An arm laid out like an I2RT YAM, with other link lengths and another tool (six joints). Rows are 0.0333 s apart.
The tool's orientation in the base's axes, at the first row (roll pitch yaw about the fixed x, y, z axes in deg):
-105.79, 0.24, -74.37
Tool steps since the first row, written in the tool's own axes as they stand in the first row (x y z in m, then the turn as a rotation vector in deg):
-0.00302, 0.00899, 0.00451, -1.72, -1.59, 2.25
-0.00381, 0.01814, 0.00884, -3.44, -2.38, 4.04
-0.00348, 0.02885, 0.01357, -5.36, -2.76, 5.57
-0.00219, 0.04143, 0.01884, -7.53, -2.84, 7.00
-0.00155, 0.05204, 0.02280, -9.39, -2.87, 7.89
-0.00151, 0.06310, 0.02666, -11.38, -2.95, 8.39
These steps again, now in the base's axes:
0.00100, 0.00346, -0.00987, 2.04, 2.35, 0.92
0.00239, 0.00471, -0.01984, 3.44, 4.53, 1.21
0.00404, 0.00488, -0.03144, 4.44, 6.80, 1.16
0.00596, 0.00414, -0.04498, 5.20, 9.27, 0.86
0.00701, 0.00382, -0.05627, 5.53, 11.30, 0.65
0.00769, 0.00401, -0.06797, 5.48, 13.35, 0.60

